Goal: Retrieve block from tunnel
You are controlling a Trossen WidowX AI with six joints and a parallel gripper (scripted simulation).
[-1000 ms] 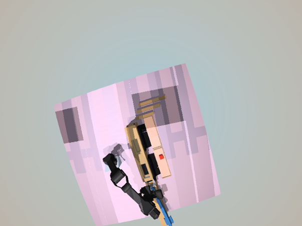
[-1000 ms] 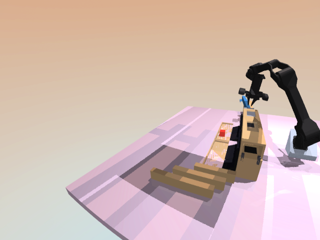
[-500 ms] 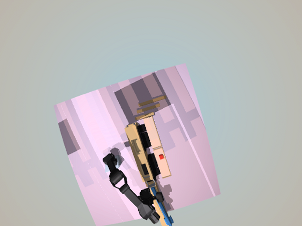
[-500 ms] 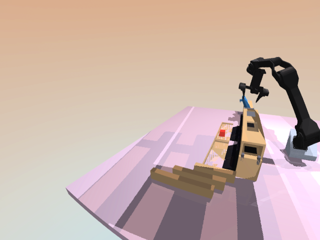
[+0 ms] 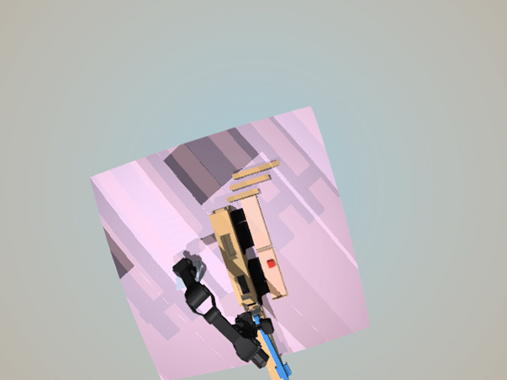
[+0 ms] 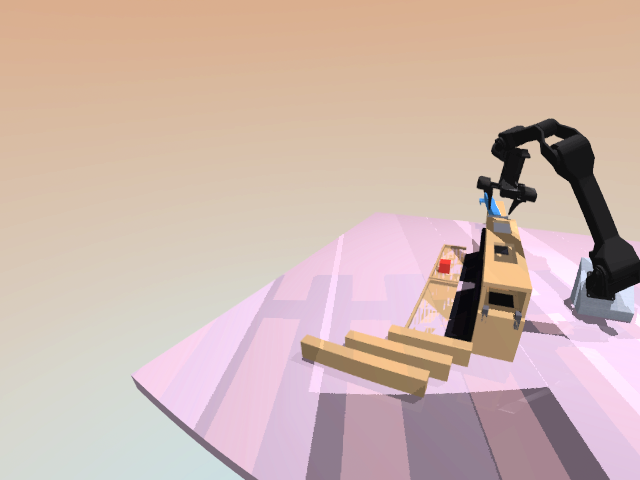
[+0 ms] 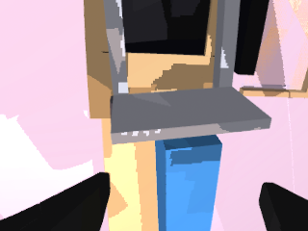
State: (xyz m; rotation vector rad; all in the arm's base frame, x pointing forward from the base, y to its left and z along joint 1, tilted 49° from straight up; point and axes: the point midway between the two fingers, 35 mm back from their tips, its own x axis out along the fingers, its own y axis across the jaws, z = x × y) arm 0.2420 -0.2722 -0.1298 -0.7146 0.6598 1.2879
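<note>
Right now the small red block is 190 mm to the left of my gripper tip, 150 mm ahead of it and 140 mm below it. The rest, counted from my gripper tip: tan covered tunnel (80 mm below, 70 mm to the left, 20 mm ahead).
</note>
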